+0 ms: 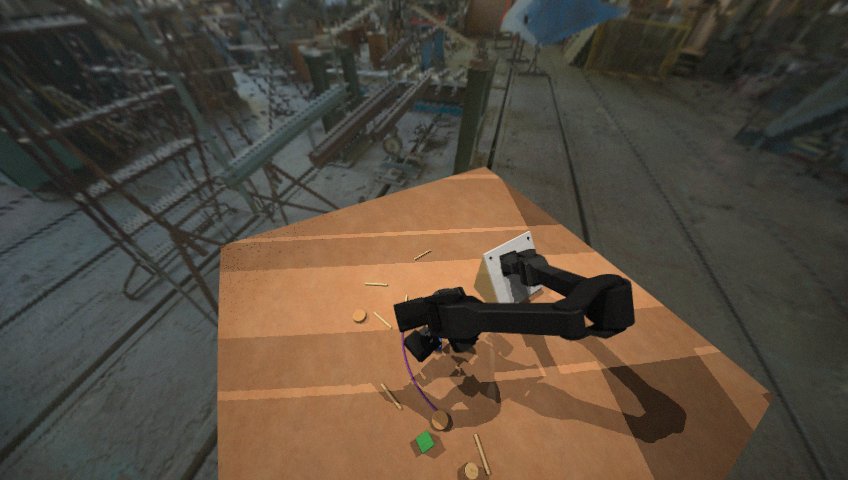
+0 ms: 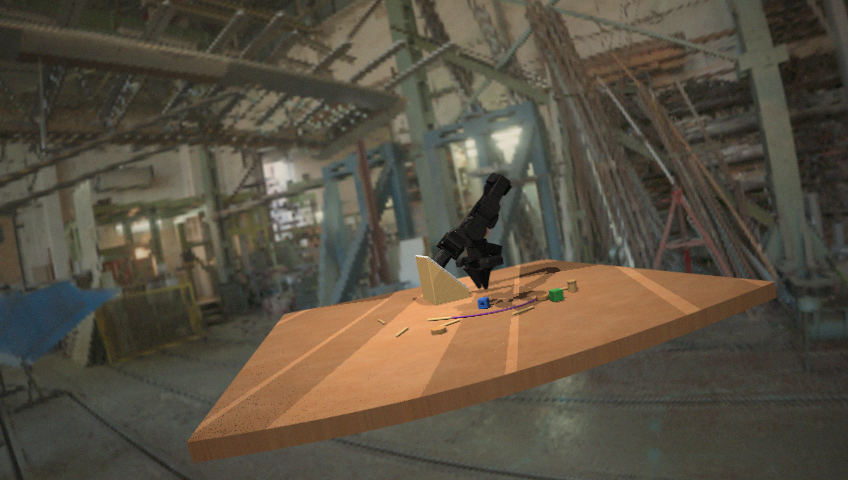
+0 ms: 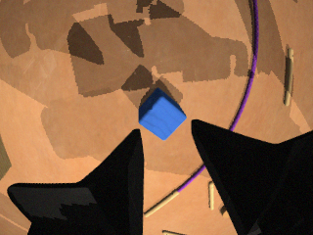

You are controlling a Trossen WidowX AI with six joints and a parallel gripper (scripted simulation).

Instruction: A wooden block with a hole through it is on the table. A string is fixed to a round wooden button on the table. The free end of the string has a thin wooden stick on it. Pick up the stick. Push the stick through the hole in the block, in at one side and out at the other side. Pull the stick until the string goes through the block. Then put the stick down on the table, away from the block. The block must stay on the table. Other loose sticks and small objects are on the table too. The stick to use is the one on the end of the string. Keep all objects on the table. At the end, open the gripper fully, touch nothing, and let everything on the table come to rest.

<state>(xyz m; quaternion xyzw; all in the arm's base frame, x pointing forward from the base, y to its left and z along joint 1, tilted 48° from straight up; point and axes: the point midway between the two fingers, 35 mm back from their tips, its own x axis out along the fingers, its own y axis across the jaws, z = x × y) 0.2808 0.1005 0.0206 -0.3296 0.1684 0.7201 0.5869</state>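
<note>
Now: gripper tip 4 cm above the blue block and 1 cm to the left of it. From my gripper tip the other things lie so: round wooden button: 16 cm to the left, 8 cm ahead, 5 cm below; green cube: 18 cm to the left, 13 cm ahead, 4 cm below; thin stick: 14 cm to the right, 5 cm below, 4 cm ahead.
</note>
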